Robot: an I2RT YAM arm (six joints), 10 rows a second.
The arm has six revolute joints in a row. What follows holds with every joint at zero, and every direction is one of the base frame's.
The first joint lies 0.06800 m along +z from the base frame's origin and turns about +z.
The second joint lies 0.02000 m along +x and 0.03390 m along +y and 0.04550 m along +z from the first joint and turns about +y.
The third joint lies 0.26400 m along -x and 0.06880 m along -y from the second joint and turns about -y.
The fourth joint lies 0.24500 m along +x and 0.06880 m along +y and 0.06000 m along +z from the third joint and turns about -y.
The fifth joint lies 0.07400 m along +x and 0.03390 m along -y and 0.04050 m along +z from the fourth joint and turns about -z.
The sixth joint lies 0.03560 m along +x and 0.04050 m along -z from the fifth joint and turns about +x.
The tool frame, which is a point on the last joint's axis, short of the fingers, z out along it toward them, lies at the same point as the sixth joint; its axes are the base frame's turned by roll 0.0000, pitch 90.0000 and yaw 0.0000 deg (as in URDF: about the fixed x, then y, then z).
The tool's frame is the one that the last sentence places.
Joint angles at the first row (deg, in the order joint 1, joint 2, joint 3, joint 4, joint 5, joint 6):
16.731, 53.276, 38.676, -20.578, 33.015, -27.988
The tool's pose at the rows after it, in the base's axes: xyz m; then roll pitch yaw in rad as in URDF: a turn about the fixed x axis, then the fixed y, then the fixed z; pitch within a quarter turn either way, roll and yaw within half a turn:
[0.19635 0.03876 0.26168 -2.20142 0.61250 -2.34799]
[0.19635 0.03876 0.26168 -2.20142 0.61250 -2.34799]
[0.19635 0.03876 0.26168 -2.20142 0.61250 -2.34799]
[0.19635 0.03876 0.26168 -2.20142 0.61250 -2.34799]
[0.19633 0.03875 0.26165 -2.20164 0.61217 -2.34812]
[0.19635 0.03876 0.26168 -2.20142 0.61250 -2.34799]
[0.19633 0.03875 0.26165 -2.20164 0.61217 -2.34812]
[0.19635 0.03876 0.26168 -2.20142 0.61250 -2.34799]
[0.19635 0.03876 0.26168 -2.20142 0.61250 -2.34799]
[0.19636 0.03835 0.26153 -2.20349 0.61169 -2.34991]
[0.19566 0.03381 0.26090 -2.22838 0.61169 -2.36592]
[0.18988 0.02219 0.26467 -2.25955 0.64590 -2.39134]
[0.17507 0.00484 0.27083 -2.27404 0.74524 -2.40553]
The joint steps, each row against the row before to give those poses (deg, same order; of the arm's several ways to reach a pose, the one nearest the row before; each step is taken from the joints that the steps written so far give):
0.001, -0.022, 0.000, 0.021, 0.022, 0.000
0.000, 0.000, 0.000, 0.000, 0.000, 0.000
0.000, 0.000, 0.000, 0.000, 0.000, 0.000
0.000, 0.000, 0.000, 0.000, 0.000, 0.000
-0.001, 0.000, 0.000, -0.021, -0.001, 0.000
0.001, 0.000, 0.000, 0.021, 0.001, 0.000
-0.001, 0.000, 0.000, -0.021, -0.001, 0.000
0.001, 0.000, 0.000, 0.021, 0.001, 0.000
0.000, 0.000, 0.000, 0.000, 0.000, 0.000
-0.130, 0.000, 0.000, -0.088, -0.108, 0.001
-1.465, -0.349, 0.000, -0.938, -1.706, 0.044
-3.563, -2.514, -0.197, -1.356, -3.868, 0.000
-5.881, -5.967, -1.661, 0.022, -6.711, 0.108

